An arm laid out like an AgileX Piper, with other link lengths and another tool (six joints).
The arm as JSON. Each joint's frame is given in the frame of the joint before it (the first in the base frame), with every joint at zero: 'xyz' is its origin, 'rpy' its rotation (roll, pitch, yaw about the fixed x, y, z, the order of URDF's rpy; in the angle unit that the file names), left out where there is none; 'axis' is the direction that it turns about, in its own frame. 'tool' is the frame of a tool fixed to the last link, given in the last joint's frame.
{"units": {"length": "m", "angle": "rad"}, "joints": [
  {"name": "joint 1", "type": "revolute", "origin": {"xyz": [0.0, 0.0, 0.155]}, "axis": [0.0, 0.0, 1.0]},
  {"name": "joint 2", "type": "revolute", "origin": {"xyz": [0.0, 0.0, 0.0], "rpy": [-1.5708, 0.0, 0.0]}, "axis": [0.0, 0.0, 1.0]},
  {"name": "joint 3", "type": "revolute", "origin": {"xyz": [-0.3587, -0.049, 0.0], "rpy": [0.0, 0.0, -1.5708]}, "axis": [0.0, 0.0, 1.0]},
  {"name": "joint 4", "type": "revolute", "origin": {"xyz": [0.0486, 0.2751, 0.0], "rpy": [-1.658, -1.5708, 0.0]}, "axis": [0.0, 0.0, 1.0]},
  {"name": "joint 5", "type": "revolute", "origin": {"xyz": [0.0, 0.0, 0.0], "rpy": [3.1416, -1.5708, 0.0]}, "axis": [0.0, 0.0, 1.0]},
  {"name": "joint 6", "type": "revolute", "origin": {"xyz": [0.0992, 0.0, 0.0], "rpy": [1.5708, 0.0, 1.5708]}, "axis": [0.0, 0.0, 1.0]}
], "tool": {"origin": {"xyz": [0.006, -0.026, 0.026], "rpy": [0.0, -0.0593, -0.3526]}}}
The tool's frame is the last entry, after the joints.
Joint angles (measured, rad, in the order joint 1, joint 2, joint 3, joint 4, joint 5, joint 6), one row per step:
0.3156, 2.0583, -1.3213, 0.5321, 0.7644, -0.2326
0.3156, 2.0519, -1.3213, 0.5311, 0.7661, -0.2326
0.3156, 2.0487, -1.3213, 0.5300, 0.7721, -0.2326
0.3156, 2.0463, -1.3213, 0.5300, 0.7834, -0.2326
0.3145, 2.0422, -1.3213, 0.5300, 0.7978, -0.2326
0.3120, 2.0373, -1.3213, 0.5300, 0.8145, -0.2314
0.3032, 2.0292, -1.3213, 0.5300, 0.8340, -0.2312
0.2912, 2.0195, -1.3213, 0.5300, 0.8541, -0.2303
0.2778, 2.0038, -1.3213, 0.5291, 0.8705, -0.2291
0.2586, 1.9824, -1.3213, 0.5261, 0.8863, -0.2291
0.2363, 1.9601, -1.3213, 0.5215, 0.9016, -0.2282
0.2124, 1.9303, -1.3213, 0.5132, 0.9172, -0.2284
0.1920, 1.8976, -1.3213, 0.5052, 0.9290, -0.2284
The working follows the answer.
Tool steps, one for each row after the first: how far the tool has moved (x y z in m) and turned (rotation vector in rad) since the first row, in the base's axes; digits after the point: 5 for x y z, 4 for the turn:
-0.00033, -0.00012, 0.00295, 0.0013, -0.0048, 0.0013
-0.00113, -0.00019, 0.00436, 0.0016, -0.0026, 0.0044
-0.00260, -0.00014, 0.00537, 0.0025, 0.0054, 0.0090
-0.00432, -0.00056, 0.00715, 0.0041, 0.0147, 0.0137
-0.00616, -0.00158, 0.00928, 0.0060, 0.0258, 0.0169
-0.00742, -0.00534, 0.01288, 0.0090, 0.0359, 0.0159
-0.00840, -0.01047, 0.01721, 0.0126, 0.0452, 0.0114
-0.00906, -0.01637, 0.02425, 0.0170, 0.0453, 0.0044
-0.00925, -0.02503, 0.03376, 0.0211, 0.0382, -0.0064
-0.00941, -0.03520, 0.04355, 0.0239, 0.0297, -0.0204
-0.01035, -0.04653, 0.05649, 0.0247, 0.0129, -0.0331
-0.01212, -0.05643, 0.07058, 0.0256, -0.0100, -0.0443

Tool pose at each row, in the base's axes (x y z in m, rotation vector in rad; rounded; the steps above come from the unrounded poses):
0.43689, 0.16465, 0.17517, -0.7431, 2.7289, 0.5581
0.43656, 0.16453, 0.17812, -0.7450, 2.7236, 0.5576
0.43576, 0.16445, 0.17953, -0.7491, 2.7248, 0.5598
0.43429, 0.16451, 0.18054, -0.7547, 2.7306, 0.5663
0.43257, 0.16409, 0.18231, -0.7603, 2.7372, 0.5742
0.43073, 0.16306, 0.18445, -0.7634, 2.7456, 0.5834
0.42947, 0.15931, 0.18805, -0.7605, 2.7536, 0.5924
0.42848, 0.15418, 0.19238, -0.7524, 2.7614, 0.6012
0.42783, 0.14828, 0.19941, -0.7413, 2.7609, 0.6056
0.42764, 0.13962, 0.20892, -0.7257, 2.7548, 0.6049
0.42748, 0.12945, 0.21872, -0.7059, 2.7487, 0.6009
0.42654, 0.11811, 0.23166, -0.6895, 2.7357, 0.5903
0.42476, 0.10822, 0.24575, -0.6758, 2.7166, 0.5768

